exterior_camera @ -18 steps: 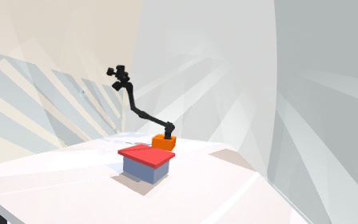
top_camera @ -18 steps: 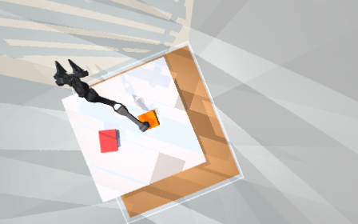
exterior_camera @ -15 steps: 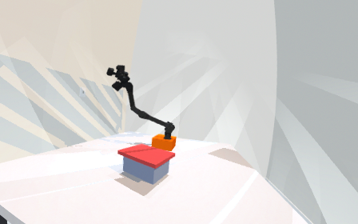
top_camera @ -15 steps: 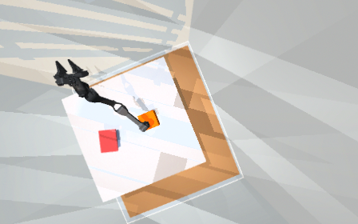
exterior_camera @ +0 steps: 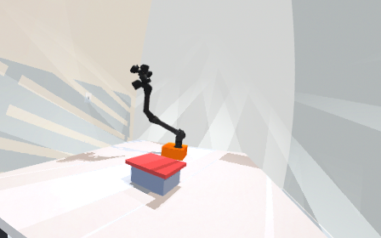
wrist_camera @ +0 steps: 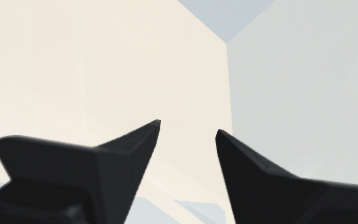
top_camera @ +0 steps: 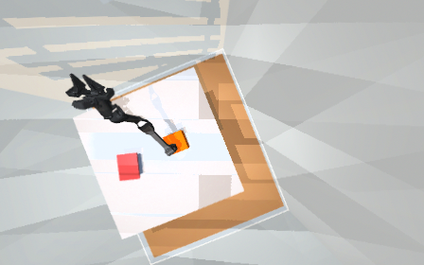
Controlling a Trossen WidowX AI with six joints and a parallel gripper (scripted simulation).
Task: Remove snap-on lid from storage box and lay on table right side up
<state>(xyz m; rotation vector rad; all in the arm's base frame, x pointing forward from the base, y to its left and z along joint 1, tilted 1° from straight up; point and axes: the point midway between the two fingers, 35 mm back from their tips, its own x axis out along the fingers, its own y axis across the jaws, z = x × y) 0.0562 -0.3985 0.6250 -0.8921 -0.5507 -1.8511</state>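
My gripper tip is 380 mm short of the red lid, 430 mm to the right of it and 640 mm above it. Also, from my gripper tip: storage box: 380 mm ahead, 430 mm to the left, 690 mm below.
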